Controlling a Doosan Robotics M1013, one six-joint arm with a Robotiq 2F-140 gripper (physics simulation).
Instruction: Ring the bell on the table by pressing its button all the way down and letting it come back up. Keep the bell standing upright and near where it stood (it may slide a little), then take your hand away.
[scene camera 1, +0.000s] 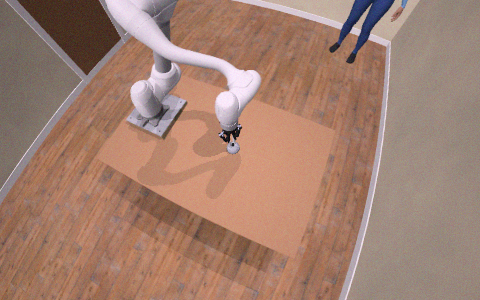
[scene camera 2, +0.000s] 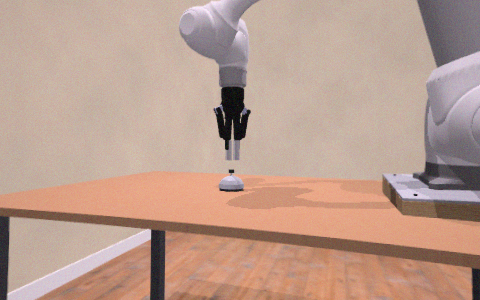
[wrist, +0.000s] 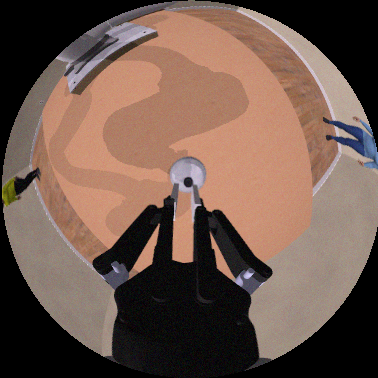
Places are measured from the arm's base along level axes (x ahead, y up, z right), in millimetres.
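Pixels of known places: gripper, between the fingertips: (scene camera 1: 231, 143) (scene camera 2: 232, 160) (wrist: 184, 190); arm's base, origin of its link: (scene camera 1: 153, 113) (scene camera 2: 462, 183).
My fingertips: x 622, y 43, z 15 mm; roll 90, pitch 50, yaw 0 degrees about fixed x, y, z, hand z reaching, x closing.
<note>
Ahead of a thing's pixels: the offset from my fingertips to its top centre. Level surfaces: height alone.
The bell @[dx +0, dy -30, dz -7 mm] (scene camera 1: 234, 150) (scene camera 2: 231, 184) (wrist: 186, 167) is a silver-white dome on a dark base, and it stands upright on the table @[dy -96 mm] (scene camera 1: 280, 175) (scene camera 2: 125, 200) (wrist: 260, 175). Its small black button @[dx +0, dy -30, dz -7 mm] (scene camera 2: 231, 171) (wrist: 188, 182) sticks up from the top on a thin stem. My gripper (scene camera 1: 232, 141) (scene camera 2: 233, 159) (wrist: 184, 190) points straight down with its fingers nearly together, a narrow gap between them and nothing held. In the scene camera 2 view the fingertips hang a little above the button, apart from it. In the scene camera 1 view the gripper partly hides the bell's top.
The arm's base plate (scene camera 1: 172, 107) (scene camera 2: 440, 194) (wrist: 142, 34) is on the table, well to the side of the bell. The arm's shadow lies across the table beside the bell. A person in blue trousers (scene camera 1: 372, 20) (wrist: 350, 136) stands on the floor beyond the table.
</note>
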